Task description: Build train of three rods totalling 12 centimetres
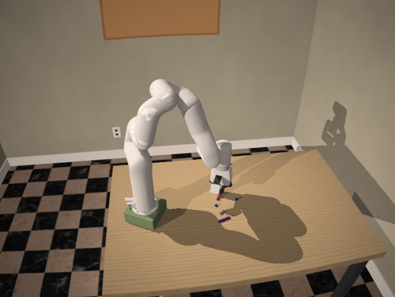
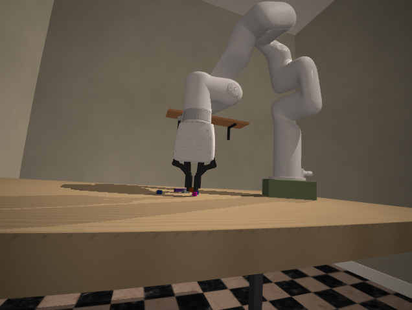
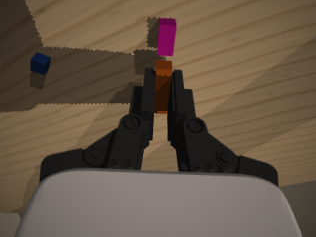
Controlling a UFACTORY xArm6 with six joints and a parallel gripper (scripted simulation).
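Right now my hand is 20 mm above the orange rod. The rest, counted from my hand: grey rod (120 mm to the right, 30 mm below); then magenta rod (30 mm to the right, 30 mm below, 10 mm behind); then purple rod (170 mm to the right, 30 mm below, 10 mm ahead).
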